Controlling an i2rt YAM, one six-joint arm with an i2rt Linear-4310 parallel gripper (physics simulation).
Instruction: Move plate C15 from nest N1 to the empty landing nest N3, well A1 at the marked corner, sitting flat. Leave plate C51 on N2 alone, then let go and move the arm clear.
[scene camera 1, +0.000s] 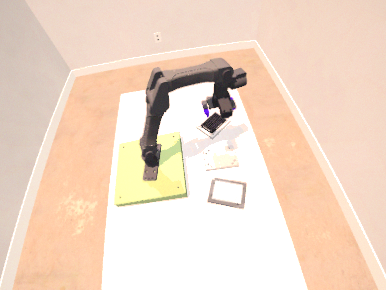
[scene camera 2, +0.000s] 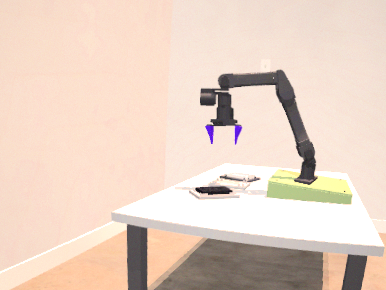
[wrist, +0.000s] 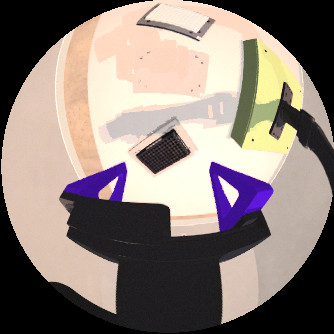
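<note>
The black well plate (scene camera 1: 214, 123) (scene camera 2: 214, 190) (wrist: 165, 151), apparently C15, lies on a pale nest, its rim showing in scene camera 2 (scene camera 2: 215, 195). Its label and marked corner cannot be read. A pale nest (scene camera 1: 222, 161) (scene camera 2: 230, 184) (wrist: 170, 72) with small corner posts is empty, apparently N3. A white plate (scene camera 1: 227, 192) (scene camera 2: 240, 176) (wrist: 177, 17), apparently C51, lies in a dark grey nest (scene camera 1: 211, 192) (wrist: 170, 29). My gripper (scene camera 1: 220, 111) (scene camera 2: 223, 144) (wrist: 167, 165) is open and empty, pointing down high above the table near the black plate.
The arm's base stands on a yellow-green block (scene camera 1: 170, 190) (scene camera 2: 330, 186) (wrist: 265, 75) beside the nests. The arm's shadow crosses the white table (scene camera 1: 200, 250) (scene camera 2: 250, 225) between the black plate and the empty nest. Walls stand beyond the table.
</note>
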